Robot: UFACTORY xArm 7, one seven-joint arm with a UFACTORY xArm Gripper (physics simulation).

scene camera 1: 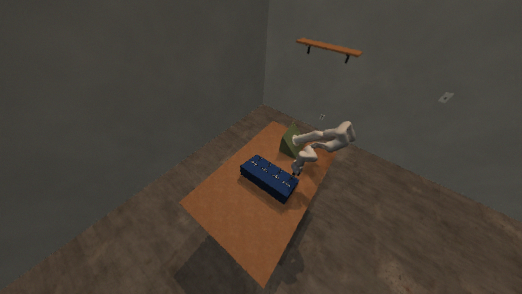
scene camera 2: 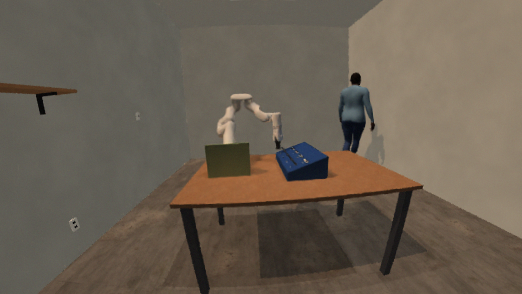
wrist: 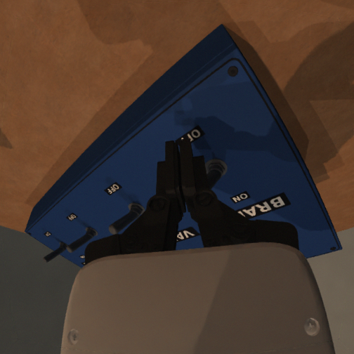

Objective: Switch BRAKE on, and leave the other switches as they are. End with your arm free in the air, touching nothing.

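Where they show: gripper, between the fingertips: (scene camera 1: 293, 174) (scene camera 2: 278, 149); arm's base, origin of its link: (scene camera 1: 295, 140) (scene camera 2: 229, 155).
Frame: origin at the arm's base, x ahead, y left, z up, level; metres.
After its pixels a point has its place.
The blue switch box (scene camera 1: 265, 184) {x 0.644, y 0.009, z 0.007 m} (scene camera 2: 309, 169) {x 0.504, y -0.274, z -0.048 m} (wrist: 145, 162) has a sloping panel with a row of toggle switches. The BRAKE switch (wrist: 215, 173) is at the panel's right in the wrist view, between its OFF label (wrist: 195, 134) and ON label (wrist: 239, 197); its lever is partly hidden behind the right finger, so its setting is unclear. The other levers (wrist: 126, 220) (wrist: 81, 240) (wrist: 54, 251) lean to the lower left. My gripper (scene camera 1: 296, 174) {x 0.401, y 0.168, z -0.012 m} (scene camera 2: 278, 146) {x 0.401, y 0.168, z -0.012 m} (wrist: 180, 154) is shut and empty, its tips over the panel beside the BRAKE lever; whether it touches is unclear.
A green wedge-shaped block (scene camera 1: 291, 144) {x 0.088, y -0.009, z 0.011 m} (scene camera 2: 228, 160) {x -0.002, y -0.115, z -0.001 m} stands on the orange-brown table (scene camera 1: 232, 225) {x 1.030, y -0.047, z -0.120 m} (scene camera 2: 360, 184) {x 0.780, y -0.416, z -0.120 m} near my arm's base. A wall shelf (scene camera 1: 330, 47) (scene camera 2: 30, 89) hangs above floor level. A person (scene camera 2: 354, 106) stands beyond the table by the right wall.
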